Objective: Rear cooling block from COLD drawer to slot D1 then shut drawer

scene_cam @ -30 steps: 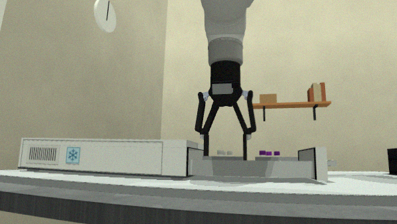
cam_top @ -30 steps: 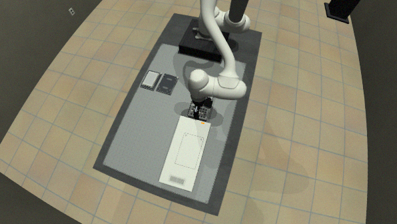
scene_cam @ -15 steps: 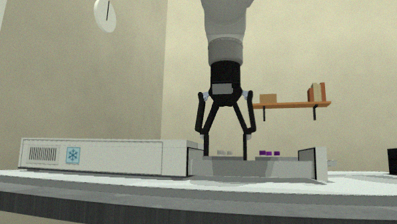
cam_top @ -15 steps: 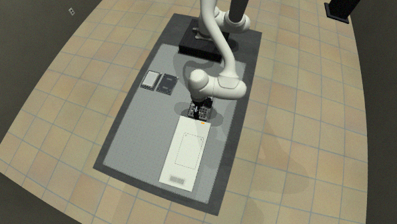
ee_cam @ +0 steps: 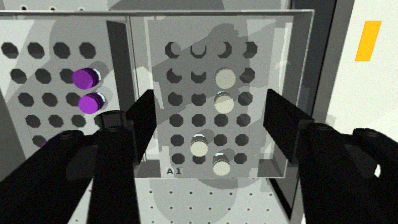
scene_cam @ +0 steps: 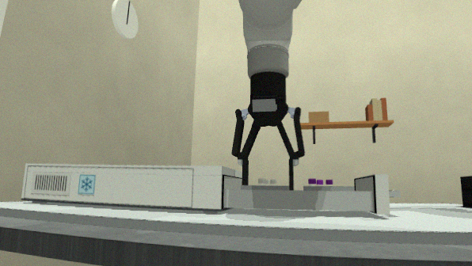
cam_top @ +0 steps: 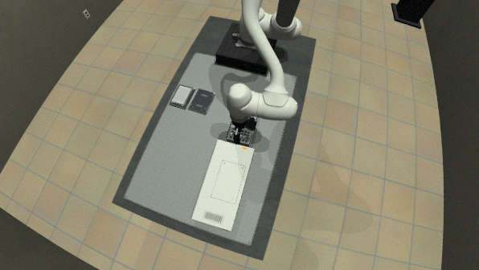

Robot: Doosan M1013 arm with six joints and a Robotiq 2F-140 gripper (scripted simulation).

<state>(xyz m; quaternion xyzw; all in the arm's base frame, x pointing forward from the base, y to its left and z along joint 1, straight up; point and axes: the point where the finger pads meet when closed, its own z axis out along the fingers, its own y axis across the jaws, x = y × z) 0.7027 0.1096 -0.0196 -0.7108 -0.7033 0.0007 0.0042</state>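
My gripper is now 8 cm past the drawer and 3 cm above it. Also, from my hand: cooler COLD: 11 cm ahead, 2 cm below; then grey cooling block: 3 cm below; then deck slot D1: 18 cm behind, 30 cm to the right, 6 cm below.
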